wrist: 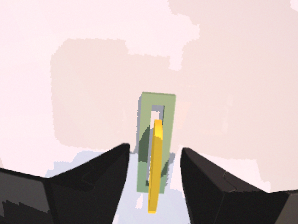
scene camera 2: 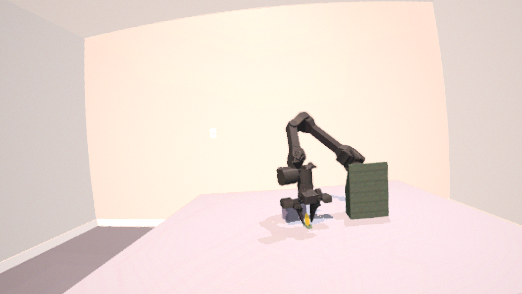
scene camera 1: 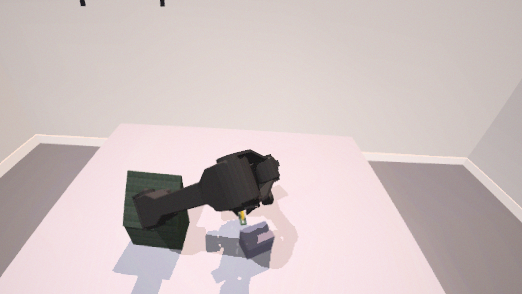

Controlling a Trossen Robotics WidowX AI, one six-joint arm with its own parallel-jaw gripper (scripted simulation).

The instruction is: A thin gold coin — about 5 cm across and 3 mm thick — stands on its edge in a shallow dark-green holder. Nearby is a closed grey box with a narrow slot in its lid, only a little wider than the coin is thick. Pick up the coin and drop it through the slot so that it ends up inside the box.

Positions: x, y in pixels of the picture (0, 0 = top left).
Scene:
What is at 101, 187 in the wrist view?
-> My gripper.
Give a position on a gold coin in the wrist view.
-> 156, 159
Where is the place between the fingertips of my gripper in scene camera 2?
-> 307, 222

